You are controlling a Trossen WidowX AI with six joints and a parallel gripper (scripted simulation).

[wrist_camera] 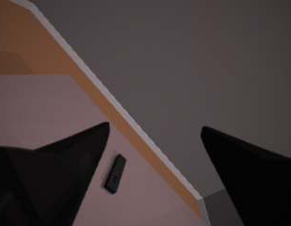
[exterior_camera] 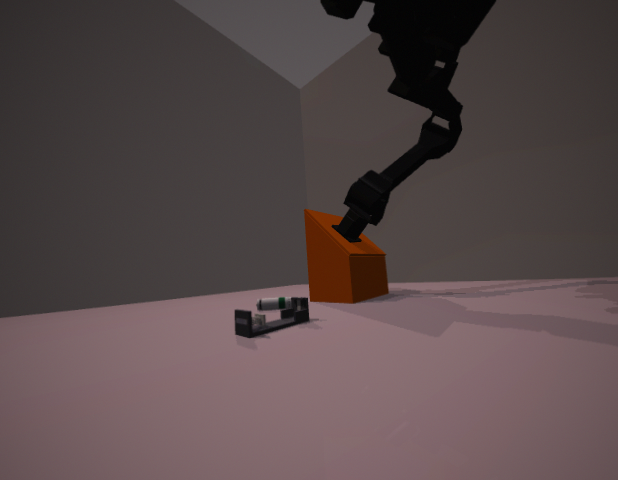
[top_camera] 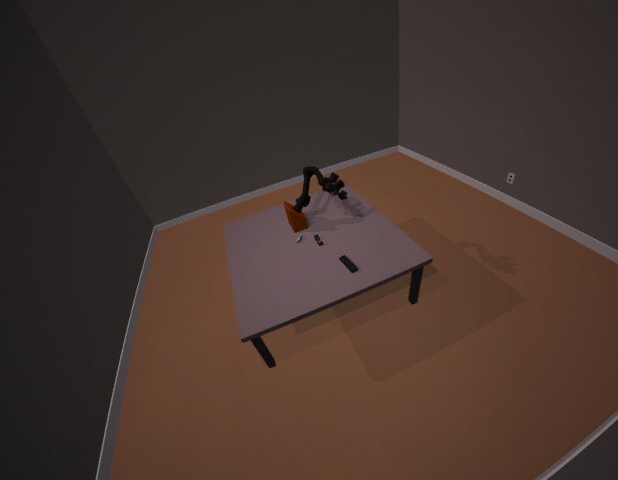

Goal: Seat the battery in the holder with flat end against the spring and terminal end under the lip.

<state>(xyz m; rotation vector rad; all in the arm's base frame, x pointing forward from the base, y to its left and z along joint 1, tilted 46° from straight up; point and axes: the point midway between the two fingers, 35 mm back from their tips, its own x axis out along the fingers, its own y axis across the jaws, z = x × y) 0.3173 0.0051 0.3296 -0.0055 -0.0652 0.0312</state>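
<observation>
Now: gripper tip 34 cm above the battery, 32 cm to the left of it and 20 cm past it.
</observation>
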